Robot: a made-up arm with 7 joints.
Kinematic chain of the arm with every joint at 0, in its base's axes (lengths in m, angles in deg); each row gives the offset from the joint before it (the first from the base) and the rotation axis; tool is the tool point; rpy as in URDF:
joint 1: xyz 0 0 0.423 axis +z
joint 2: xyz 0 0 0 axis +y
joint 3: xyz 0 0 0.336 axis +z
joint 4: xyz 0.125 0 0 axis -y
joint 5: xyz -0.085 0 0.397 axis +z
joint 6: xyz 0 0 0 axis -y
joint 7: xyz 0.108 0 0 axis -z
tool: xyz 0 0 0 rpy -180 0 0
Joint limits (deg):
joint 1: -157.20..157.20
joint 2: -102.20..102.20
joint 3: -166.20..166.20
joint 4: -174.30..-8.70
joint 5: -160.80..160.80
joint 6: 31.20..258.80
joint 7: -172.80..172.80
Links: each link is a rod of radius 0.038 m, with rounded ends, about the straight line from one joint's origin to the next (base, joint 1, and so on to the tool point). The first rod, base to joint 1, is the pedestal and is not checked.
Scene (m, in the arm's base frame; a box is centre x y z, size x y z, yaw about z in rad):
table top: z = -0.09
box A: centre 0.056 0.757 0.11 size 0.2 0.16 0.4 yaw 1
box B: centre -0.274 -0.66 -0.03 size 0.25 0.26 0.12 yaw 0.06
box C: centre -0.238 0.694 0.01 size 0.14 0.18 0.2 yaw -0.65
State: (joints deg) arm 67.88 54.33 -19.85 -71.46 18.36 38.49 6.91
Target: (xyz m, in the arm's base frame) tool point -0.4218 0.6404 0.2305
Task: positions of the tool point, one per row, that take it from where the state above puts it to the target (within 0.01 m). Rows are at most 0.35 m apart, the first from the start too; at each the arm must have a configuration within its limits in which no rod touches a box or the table.
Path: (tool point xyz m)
1: 0.2515 0.7277 0.5077
2: 0.0504 0.7228 0.7584
3: -0.1092 0.5810 0.9875
4: -0.1649 0.3441 1.1615
5: -0.2611 0.4977 1.0284
6: -0.3367 0.6112 0.8526
7: -0.3885 0.6753 0.6492
8: -0.4161 0.6851 0.4359
9: -0.4218 0.6404 0.2304

